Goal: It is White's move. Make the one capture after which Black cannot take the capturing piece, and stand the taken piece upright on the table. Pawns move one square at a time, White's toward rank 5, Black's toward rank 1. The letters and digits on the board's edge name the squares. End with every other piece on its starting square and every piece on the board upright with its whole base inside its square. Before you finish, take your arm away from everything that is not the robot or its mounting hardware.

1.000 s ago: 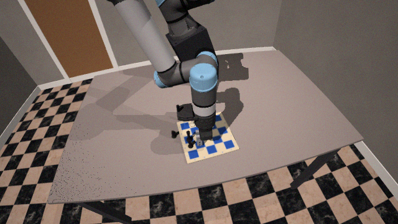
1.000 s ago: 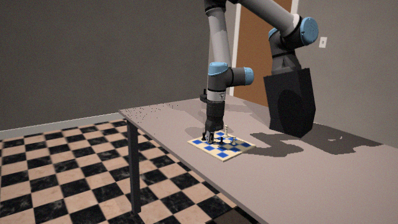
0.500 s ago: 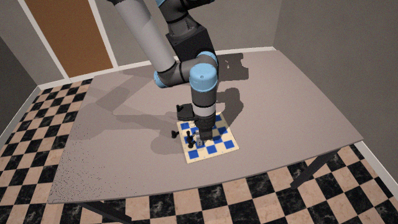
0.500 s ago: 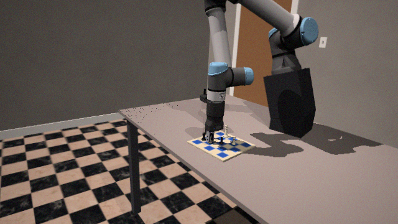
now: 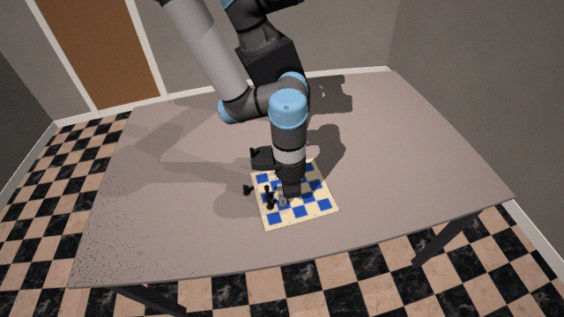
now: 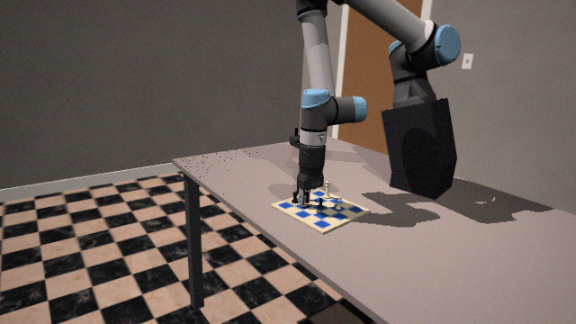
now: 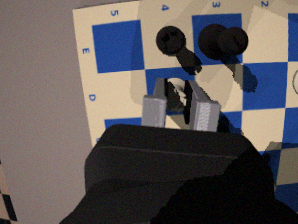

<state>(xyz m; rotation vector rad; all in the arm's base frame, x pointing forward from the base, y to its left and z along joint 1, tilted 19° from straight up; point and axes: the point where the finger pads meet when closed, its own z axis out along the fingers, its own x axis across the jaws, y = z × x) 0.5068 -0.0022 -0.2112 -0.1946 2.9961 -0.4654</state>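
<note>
Now: hand 20 mm past the tall black piece and 40 mm to the left of it. Also, from my hand: blue-and-cream chessboard: 40 mm behind, 30 mm to the left, 30 mm below; then black pawn: 40 mm behind, 30 mm to the left, 20 mm below; then white pawn: 90 mm behind, 50 mm to the left, 20 mm below.
</note>
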